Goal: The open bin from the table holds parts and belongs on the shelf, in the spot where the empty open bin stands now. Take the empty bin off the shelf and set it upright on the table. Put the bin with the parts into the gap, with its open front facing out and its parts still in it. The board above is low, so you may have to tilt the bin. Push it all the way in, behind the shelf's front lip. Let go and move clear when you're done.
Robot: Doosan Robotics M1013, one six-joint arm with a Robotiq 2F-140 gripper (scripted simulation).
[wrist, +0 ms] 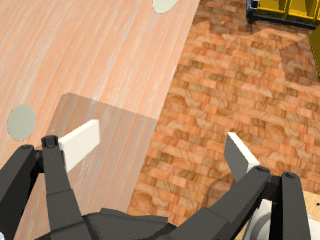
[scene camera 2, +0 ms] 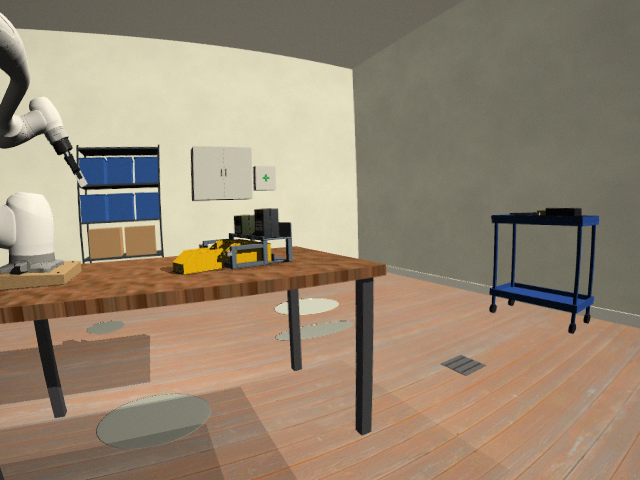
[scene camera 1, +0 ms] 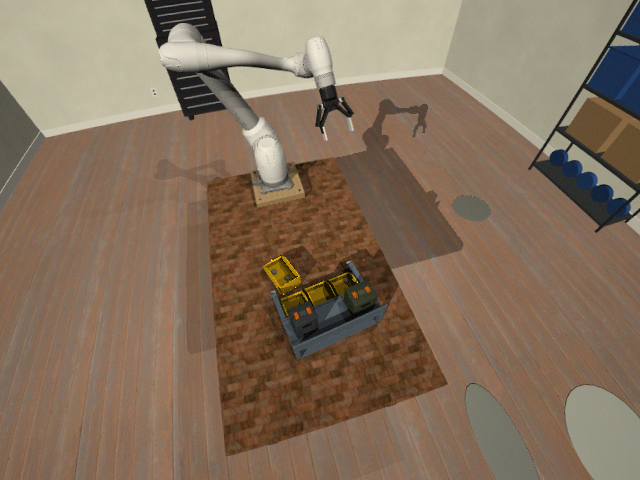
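Note:
My gripper point(scene camera 1: 339, 135) is there for me to see, and the wrist view gives me sight of the gripper point(wrist: 160, 137) too.

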